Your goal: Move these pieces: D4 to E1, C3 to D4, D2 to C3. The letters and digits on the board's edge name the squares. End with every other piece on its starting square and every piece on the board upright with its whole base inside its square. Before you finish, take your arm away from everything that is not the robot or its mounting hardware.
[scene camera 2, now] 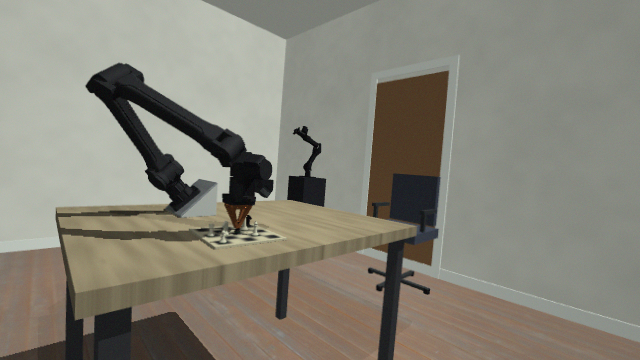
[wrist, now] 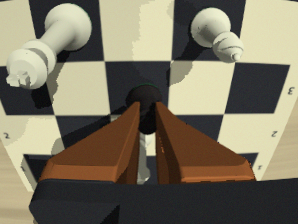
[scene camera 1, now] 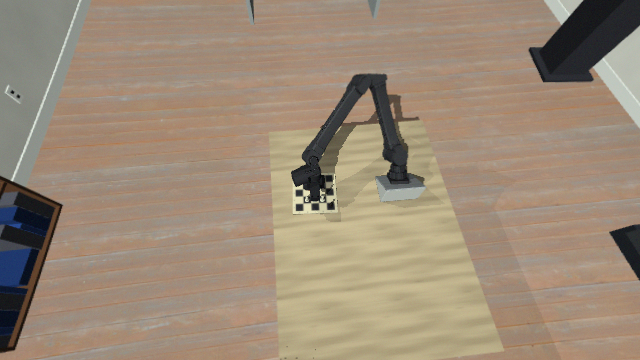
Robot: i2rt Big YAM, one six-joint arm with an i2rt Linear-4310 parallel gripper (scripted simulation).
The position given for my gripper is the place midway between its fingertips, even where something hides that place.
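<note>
There is a black piece (wrist: 147, 94) that I can see. As for my own gripper, I see it (scene camera 2: 237, 228), and the wrist view has the gripper too (wrist: 147, 111).
</note>
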